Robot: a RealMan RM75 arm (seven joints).
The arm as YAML. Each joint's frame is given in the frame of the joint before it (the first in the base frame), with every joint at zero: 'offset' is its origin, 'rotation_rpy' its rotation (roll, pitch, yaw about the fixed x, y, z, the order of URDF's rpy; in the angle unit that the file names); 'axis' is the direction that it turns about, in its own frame. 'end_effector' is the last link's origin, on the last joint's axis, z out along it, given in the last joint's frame.
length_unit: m
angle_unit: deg
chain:
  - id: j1
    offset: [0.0, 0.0, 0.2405]
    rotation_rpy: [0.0, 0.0, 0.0]
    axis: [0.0, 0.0, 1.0]
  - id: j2
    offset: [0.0, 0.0, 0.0]
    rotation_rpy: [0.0, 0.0, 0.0]
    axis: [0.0, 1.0, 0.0]
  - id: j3
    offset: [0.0, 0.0, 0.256]
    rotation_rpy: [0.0, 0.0, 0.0]
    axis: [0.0, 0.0, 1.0]
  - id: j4
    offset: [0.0, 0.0, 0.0]
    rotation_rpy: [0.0, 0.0, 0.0]
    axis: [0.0, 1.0, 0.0]
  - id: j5
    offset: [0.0, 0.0, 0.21]
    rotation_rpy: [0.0, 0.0, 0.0]
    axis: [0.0, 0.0, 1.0]
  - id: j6
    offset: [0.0, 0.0, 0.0]
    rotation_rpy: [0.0, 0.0, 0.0]
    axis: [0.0, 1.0, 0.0]
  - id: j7
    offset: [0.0, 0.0, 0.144]
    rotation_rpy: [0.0, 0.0, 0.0]
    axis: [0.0, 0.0, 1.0]
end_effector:
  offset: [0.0, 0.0, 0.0]
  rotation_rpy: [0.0, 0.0, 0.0]
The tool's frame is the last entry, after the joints.
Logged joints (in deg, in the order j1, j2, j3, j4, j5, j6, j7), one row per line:
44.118 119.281 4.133 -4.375 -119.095 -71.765 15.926
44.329 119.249 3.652 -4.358 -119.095 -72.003 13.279
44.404 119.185 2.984 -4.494 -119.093 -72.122 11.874
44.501 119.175 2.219 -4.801 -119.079 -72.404 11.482
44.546 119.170 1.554 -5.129 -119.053 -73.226 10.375
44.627 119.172 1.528 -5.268 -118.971 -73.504 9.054
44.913 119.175 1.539 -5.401 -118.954 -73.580 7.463
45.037 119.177 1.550 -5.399 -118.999 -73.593 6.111
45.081 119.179 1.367 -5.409 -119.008 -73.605 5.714
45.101 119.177 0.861 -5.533 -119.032 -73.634 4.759
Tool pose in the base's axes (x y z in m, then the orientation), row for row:
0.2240 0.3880 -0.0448 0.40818 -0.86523 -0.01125 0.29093
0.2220 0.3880 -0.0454 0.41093 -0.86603 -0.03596 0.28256
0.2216 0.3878 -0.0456 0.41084 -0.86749 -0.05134 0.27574
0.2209 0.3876 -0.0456 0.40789 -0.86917 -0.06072 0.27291
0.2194 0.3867 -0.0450 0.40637 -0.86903 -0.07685 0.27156
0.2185 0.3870 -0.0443 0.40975 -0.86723 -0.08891 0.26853
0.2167 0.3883 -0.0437 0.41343 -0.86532 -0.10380 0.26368
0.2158 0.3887 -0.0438 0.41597 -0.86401 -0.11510 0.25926
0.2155 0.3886 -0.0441 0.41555 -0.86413 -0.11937 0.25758
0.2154 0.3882 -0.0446 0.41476 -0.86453 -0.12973 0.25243
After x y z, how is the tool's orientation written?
As a quaternion, w x y z.
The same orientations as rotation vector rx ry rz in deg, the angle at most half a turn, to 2 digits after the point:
-124.94 -1.62 42.01
-124.89 -5.19 40.75
-125.11 -7.40 39.77
-125.52 -8.77 39.41
-125.59 -11.11 39.24
-125.13 -12.83 38.75
-124.65 -14.95 37.98
-124.31 -16.56 37.30
-124.35 -17.18 37.07
-124.46 -18.68 36.34

